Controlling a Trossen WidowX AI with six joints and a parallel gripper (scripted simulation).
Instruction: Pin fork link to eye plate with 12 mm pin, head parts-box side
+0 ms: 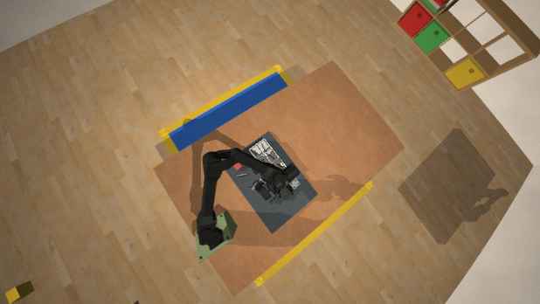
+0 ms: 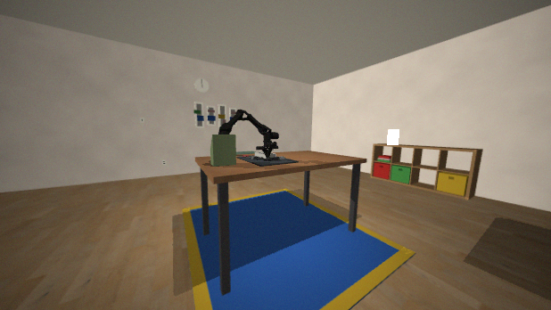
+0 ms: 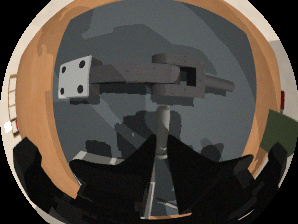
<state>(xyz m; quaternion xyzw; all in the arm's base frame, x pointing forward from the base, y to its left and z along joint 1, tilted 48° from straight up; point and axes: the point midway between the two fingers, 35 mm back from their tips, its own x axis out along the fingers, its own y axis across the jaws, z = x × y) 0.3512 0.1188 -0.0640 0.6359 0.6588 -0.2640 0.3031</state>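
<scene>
Now: the grey pin 1 cm to the right of my hand and 3 cm below it. Round my hand: grey mat 4 cm to the left, 5 cm below; pale block 10 cm ahead, 6 cm to the right, 3 cm below; white parts box 5 cm ahead, 14 cm to the left, 4 cm below.
</scene>
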